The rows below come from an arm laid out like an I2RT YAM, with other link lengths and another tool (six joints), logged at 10 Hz.
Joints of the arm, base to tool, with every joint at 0 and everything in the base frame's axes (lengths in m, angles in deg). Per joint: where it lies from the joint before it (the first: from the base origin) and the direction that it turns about. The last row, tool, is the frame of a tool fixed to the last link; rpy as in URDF.
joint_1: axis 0 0 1 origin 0 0 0.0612
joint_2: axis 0 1 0 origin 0.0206 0.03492 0.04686
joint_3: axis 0 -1 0 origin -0.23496 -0.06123 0
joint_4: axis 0 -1 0 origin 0.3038 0.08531 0.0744
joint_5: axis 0 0 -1 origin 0.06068 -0.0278 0.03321
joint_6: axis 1 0 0 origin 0.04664 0 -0.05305
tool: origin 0.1 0.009 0.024 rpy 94.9 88.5 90
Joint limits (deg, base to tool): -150..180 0..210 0..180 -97..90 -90..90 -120..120
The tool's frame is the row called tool.
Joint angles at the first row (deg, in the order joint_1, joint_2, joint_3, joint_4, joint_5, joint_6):
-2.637 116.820 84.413 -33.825 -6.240 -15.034
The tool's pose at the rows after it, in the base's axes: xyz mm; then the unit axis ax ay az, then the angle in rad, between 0 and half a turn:
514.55 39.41 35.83 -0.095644 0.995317 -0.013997 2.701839
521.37 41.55 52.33 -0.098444 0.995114 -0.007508 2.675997
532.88 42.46 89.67 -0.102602 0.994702 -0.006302 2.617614
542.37 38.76 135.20 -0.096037 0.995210 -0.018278 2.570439
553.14 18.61 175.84 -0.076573 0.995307 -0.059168 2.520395
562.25 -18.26 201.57 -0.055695 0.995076 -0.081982 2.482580
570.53 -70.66 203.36 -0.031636 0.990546 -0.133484 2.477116
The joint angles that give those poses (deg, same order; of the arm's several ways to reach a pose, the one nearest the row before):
-2.637 117.617 86.360 -34.690 -6.706 -14.767
-2.637 117.264 88.541 -35.866 -7.671 -14.856
-2.681 115.908 92.652 -38.066 -8.372 -15.118
-2.722 114.876 98.803 -42.334 -7.302 -14.600
-3.737 114.848 105.236 -45.299 -3.412 -14.501
-7.355 116.095 110.697 -46.987 -2.912 -15.920
-11.714 118.567 113.923 -46.116 0.295 -18.652

